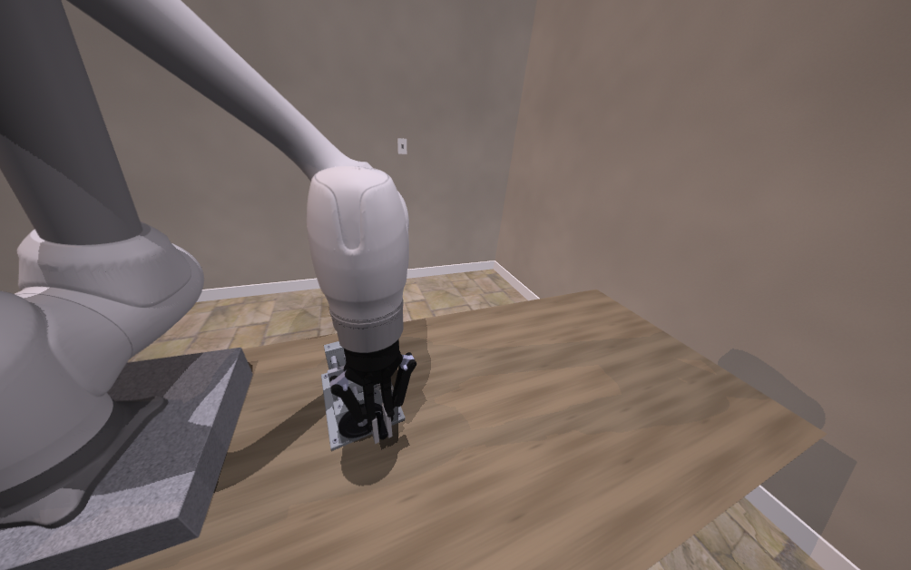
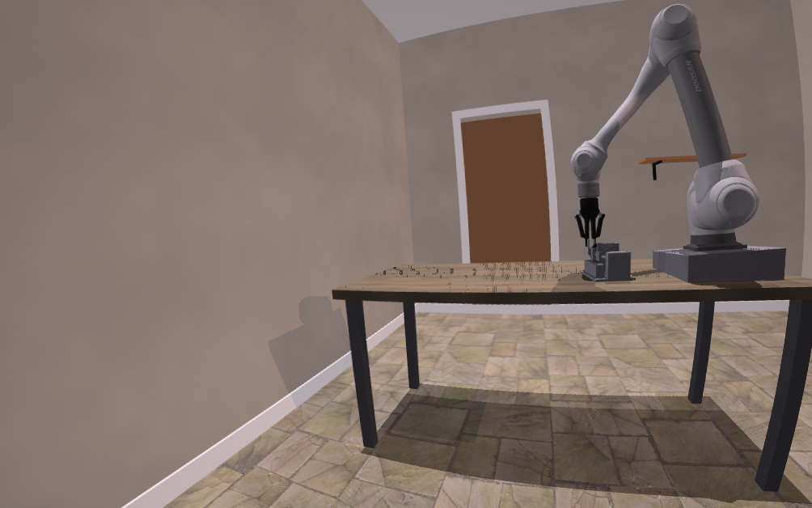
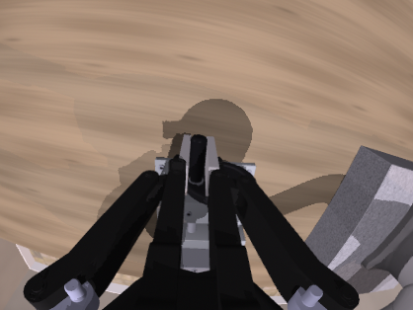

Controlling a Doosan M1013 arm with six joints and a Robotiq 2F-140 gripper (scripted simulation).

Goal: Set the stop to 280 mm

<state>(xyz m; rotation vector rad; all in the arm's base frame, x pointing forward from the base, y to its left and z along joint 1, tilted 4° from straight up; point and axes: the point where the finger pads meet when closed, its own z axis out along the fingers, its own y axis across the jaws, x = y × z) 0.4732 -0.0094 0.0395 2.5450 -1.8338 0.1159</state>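
Right now the handwheel is 20 mm to the left of my hand, 20 mm below it and 10 mm behind it.
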